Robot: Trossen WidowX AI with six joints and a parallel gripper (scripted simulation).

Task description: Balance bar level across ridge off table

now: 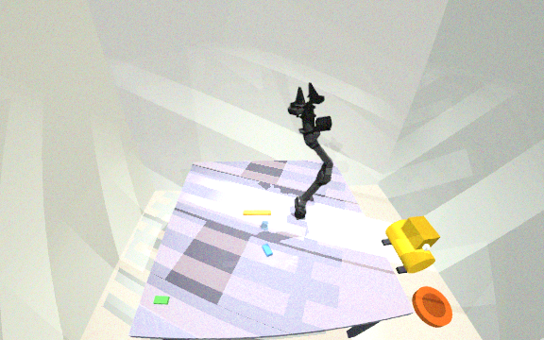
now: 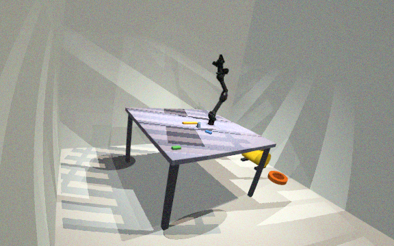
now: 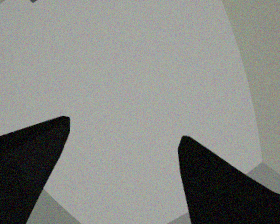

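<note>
Now: the yellow bar 80 cm below my gripper tip, 20 cm ahead of it and 3 cm to the right of it. Also, from my gripper tip: green block 80 cm below, 67 cm ahead, 50 cm to the left; then blue block 80 cm below, 24 cm to the left, 16 cm ahead.
</note>
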